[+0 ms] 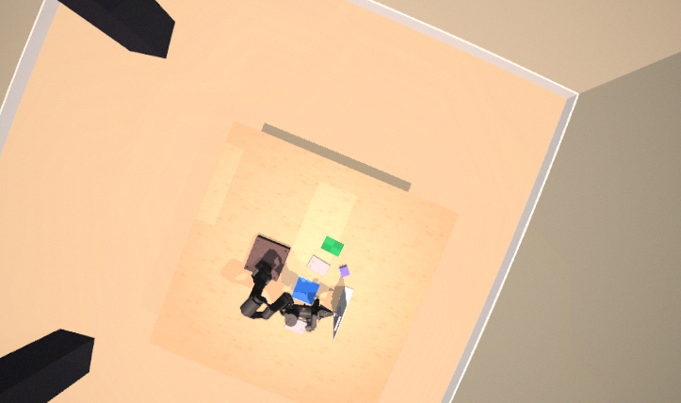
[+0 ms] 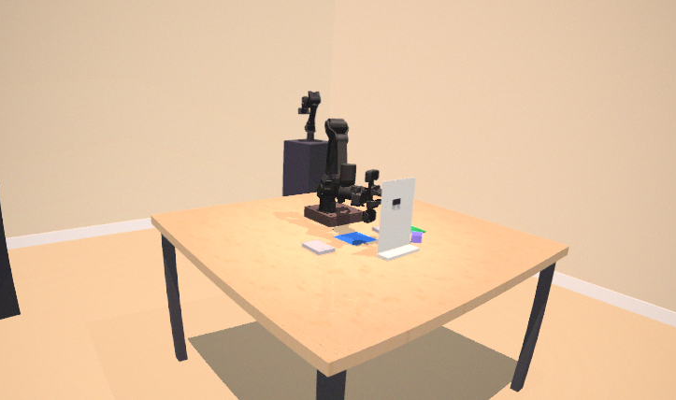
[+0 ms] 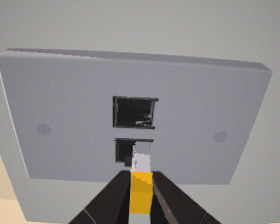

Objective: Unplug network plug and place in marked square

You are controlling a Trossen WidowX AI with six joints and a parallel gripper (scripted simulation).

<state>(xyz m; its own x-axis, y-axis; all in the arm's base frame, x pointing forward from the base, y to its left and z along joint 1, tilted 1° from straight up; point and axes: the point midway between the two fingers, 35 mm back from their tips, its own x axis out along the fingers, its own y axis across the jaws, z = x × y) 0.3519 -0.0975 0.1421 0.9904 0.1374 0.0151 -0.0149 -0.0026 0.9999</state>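
Right now my gripper tip is 16 cm past the blue marked square, 1 cm to the right of it and 18 cm above it. Also, from my gripper tip: network plug (right at my gripper tip); purple cube (2 cm ahead, 16 cm to the left, 17 cm below); upright panel (4 cm ahead, 1 cm to the right, 6 cm below).
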